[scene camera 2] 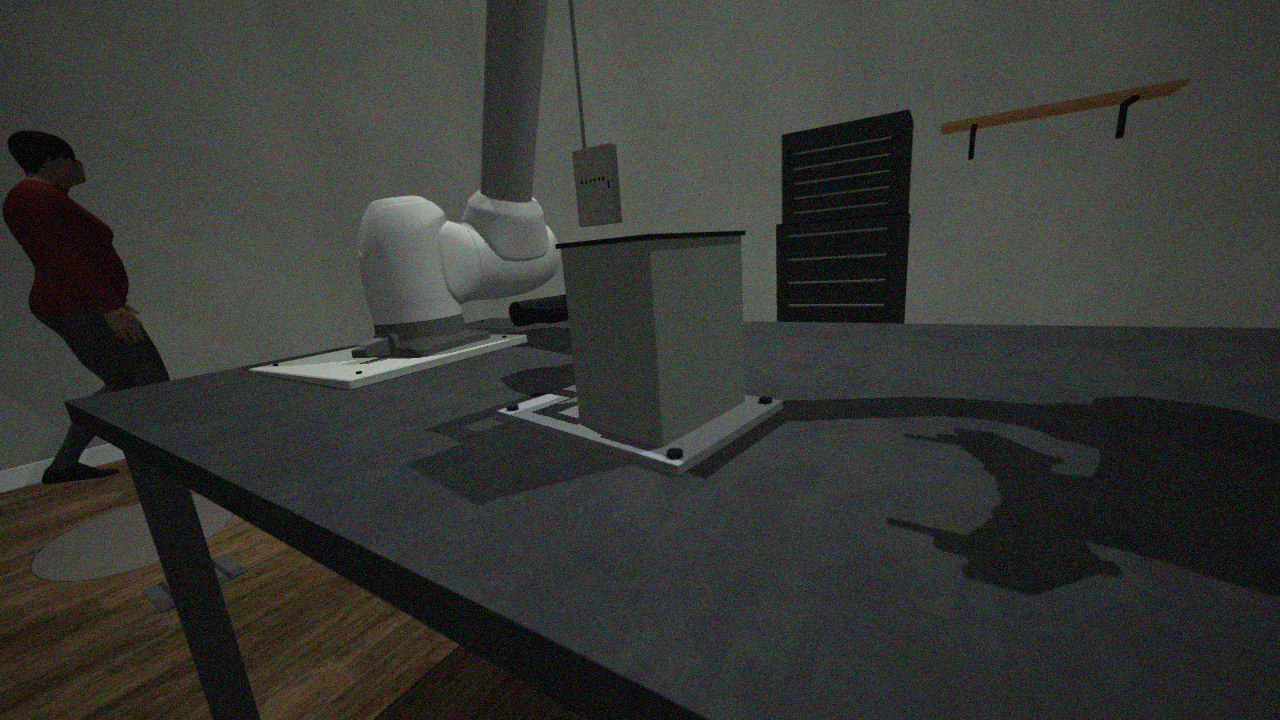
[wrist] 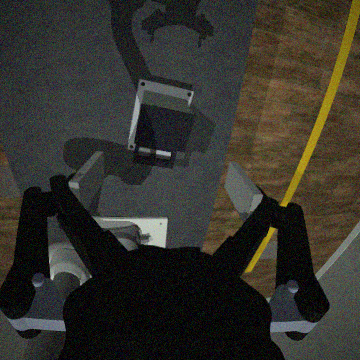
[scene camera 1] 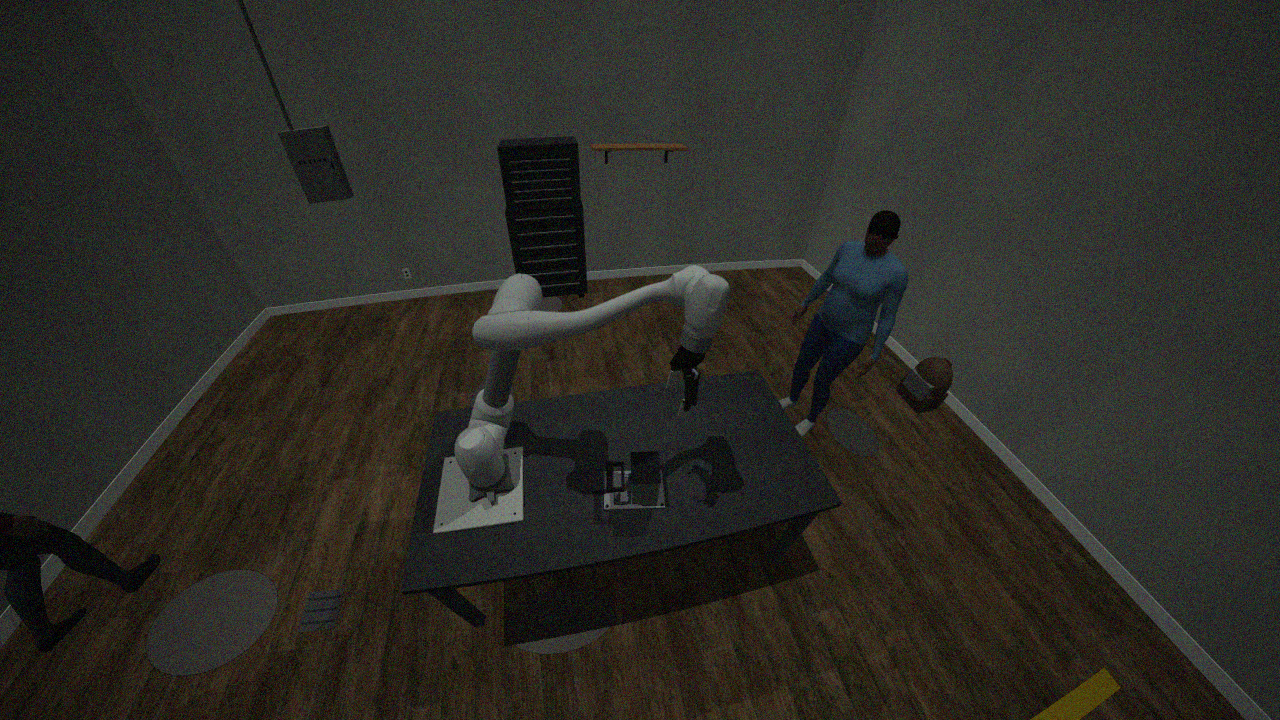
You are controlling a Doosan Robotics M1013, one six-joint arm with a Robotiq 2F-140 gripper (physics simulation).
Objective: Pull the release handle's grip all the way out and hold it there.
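Observation:
The release handle unit is a grey box with a dark top (scene camera 1: 644,465) (scene camera 2: 657,340) (wrist: 165,125) on a pale base plate (scene camera 1: 642,504) (scene camera 2: 726,428) (wrist: 135,117) bolted to the table. Its black grip (scene camera 1: 614,463) (scene camera 2: 537,311) (wrist: 152,160) is on the box's side toward the robot base. In the scene camera 2 view the box hides much of it. My gripper (scene camera 1: 679,394) (wrist: 165,169) is open and empty, high above the table, beyond and to the right of the box in the scene camera 1 view. It does not touch the grip and does not show in the scene camera 2 view.
The arm's base stands on a white plate (scene camera 1: 452,510) (scene camera 2: 313,371) (wrist: 160,232) on the dark table (scene camera 1: 554,546) (scene camera 2: 850,573) (wrist: 65,85). A person in blue (scene camera 1: 859,291) stands right of the table; a person in red (scene camera 2: 67,246) is at the left. Arm shadows cross the tabletop.

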